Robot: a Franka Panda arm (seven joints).
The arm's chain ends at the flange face. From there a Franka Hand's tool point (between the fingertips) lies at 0.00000 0.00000 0.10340 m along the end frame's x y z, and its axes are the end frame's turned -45 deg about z.
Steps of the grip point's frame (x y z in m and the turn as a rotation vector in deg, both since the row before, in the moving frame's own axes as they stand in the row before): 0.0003 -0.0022 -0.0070 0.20 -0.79 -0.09; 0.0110 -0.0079 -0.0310 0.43 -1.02 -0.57; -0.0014 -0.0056 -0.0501 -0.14 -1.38 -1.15; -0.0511 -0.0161 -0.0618 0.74 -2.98 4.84; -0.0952 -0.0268 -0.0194 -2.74 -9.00 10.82; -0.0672 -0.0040 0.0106 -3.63 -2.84 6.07
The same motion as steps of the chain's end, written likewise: -0.0001 -0.0025 -0.0070 -0.42 -0.70 -0.09; 0.0040 -0.0141 -0.0310 -0.42 -1.03 -0.57; -0.0034 -0.0049 -0.0501 -1.07 -0.88 -1.15; -0.0427 0.0221 -0.0617 -1.58 -2.63 4.84; -0.0770 0.0343 -0.0180 -8.30 -4.43 10.82; -0.0509 0.0364 0.0109 -4.57 0.56 6.07
